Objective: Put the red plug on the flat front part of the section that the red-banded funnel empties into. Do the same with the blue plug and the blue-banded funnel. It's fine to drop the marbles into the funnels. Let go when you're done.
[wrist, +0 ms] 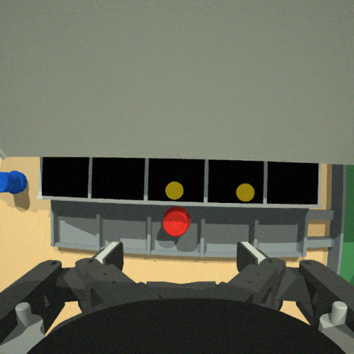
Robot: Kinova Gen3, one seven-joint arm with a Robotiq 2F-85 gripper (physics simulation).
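Observation:
The red plug [176,221] stands in the middle one of the tray's front sections, with its round top towards the camera. My gripper [179,255] is wide open, its fingers apart on either side of the plug and nearer the bottom of the view, touching nothing that I can see. The blue plug [13,182] lies on its side on the table at the left edge, partly cut off. The grey sectioned tray [225,251] runs across the view. The red-banded and blue-banded funnels do not show, so I cannot tell which section each empties into.
A large grey panel [175,80] fills the upper view. Below it are dark compartments with upright dividers [206,181]. Yellow round things [174,190] [245,192] show in two of them. A grey side rail [337,215] and a green surface [349,215] are at the right.

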